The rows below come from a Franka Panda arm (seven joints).
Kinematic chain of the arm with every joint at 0, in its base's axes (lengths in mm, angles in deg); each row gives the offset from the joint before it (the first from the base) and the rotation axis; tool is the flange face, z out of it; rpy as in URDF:
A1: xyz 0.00 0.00 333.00 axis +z
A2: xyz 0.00 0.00 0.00 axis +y
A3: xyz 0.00 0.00 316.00 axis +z
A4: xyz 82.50 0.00 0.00 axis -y
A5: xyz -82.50 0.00 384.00 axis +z
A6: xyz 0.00 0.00 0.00 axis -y
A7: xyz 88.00 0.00 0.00 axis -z
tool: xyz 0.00 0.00 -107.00 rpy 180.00 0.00 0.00
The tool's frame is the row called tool.
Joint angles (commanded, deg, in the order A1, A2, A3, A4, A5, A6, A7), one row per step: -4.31, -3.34, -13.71, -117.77, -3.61, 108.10, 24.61; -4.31, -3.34, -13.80, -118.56, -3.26, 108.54, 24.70; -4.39, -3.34, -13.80, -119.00, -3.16, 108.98, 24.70; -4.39, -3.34, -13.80, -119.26, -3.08, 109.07, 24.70; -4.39, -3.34, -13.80, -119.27, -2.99, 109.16, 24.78; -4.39, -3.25, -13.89, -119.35, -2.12, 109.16, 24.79; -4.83, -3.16, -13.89, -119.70, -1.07, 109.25, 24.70; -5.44, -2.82, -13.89, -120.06, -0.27, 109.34, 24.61; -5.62, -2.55, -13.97, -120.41, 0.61, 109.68, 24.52; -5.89, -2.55, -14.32, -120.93, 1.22, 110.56, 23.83; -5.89, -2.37, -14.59, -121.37, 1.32, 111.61, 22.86; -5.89, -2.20, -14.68, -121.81, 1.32, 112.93, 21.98; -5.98, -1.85, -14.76, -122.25, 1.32, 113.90, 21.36; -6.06, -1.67, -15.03, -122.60, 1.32, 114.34, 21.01
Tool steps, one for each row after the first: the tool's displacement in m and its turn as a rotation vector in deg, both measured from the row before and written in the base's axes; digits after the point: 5 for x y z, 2 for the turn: -0.00191, 0.00036, -0.00577, 0.42, 0.23, -0.30; -0.00083, -0.00026, -0.00294, 0.10, -0.03, -0.10; -0.00069, 0.00037, -0.00196, 0.12, 0.14, -0.03; 0.00017, 0.00007, 0.00003, 0.04, -0.10, -0.12; -0.00005, 0.00035, -0.00147, 0.78, -0.07, -0.48; -0.00177, -0.00214, -0.00347, 1.00, 0.04, -0.81; -0.00201, -0.00390, -0.00571, 0.81, 0.36, -0.88; -0.00059, -0.00099, -0.00469, 0.78, 0.02, -0.58; -0.00188, -0.00451, -0.00299, 0.48, -0.57, -0.24; -0.00017, -0.00239, -0.00371, 0.00, -0.49, 0.62; 0.00080, -0.00116, -0.00324, -0.21, -0.71, 0.75; 0.00008, -0.00158, -0.00526, -0.10, -0.19, 0.42; -0.00144, -0.00280, -0.00376, 0.02, 0.07, -0.01
